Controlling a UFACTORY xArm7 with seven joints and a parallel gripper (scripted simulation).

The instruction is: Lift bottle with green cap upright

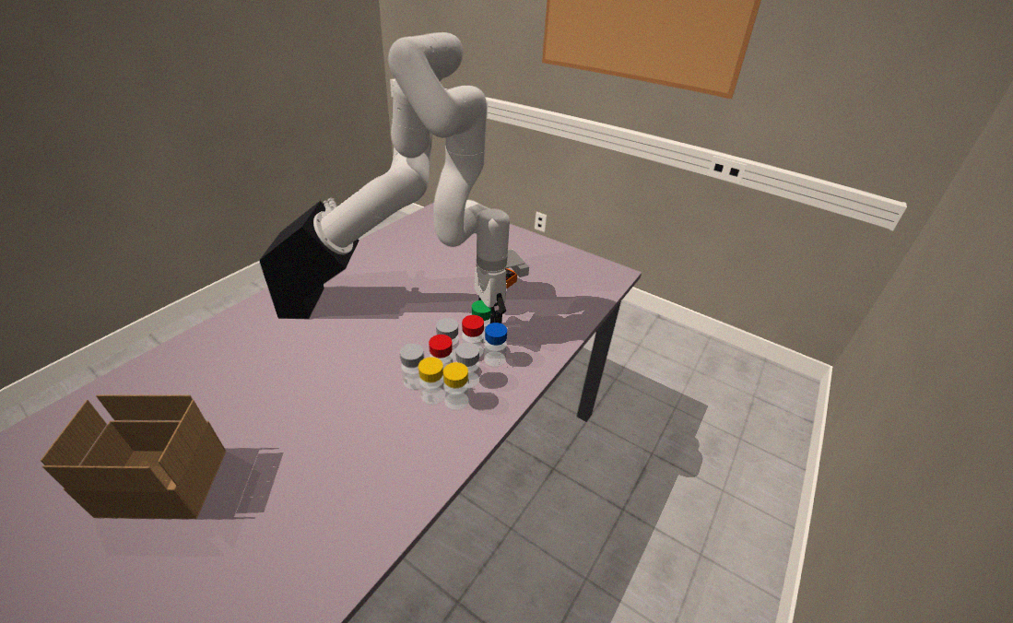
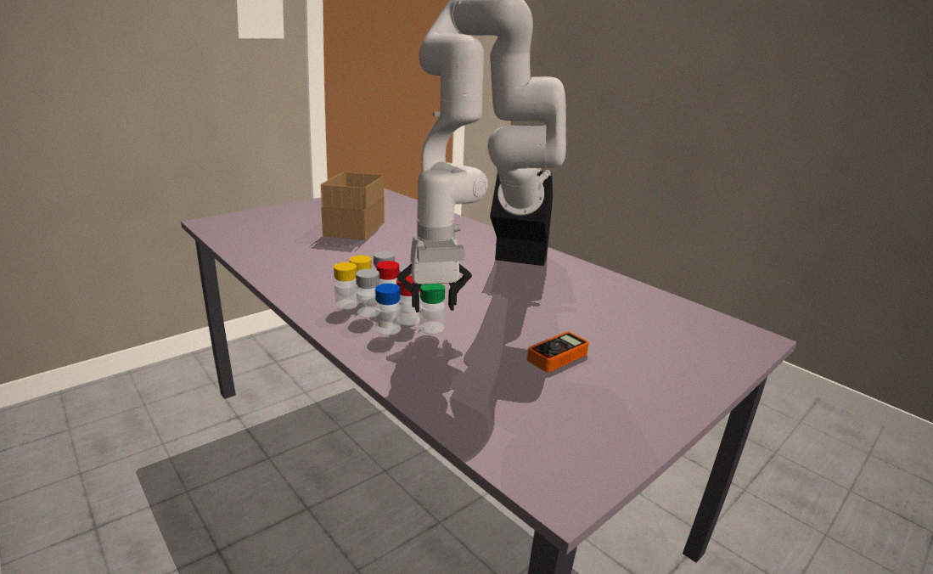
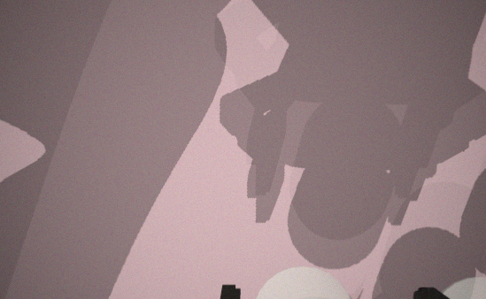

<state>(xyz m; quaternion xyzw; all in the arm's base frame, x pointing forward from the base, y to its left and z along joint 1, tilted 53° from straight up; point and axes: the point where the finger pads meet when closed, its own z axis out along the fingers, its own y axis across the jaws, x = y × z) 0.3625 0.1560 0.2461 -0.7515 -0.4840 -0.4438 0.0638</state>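
My hand is 3 cm above the green-capped bottle and 2 cm to the left of it. The rest, counted from my hand: cardboard box (81 cm to the right, 2 cm ahead, 1 cm below); blue-capped bottle (9 cm ahead, 4 cm to the right, 3 cm below); orange multimeter (22 cm behind, 17 cm to the left, 6 cm below).
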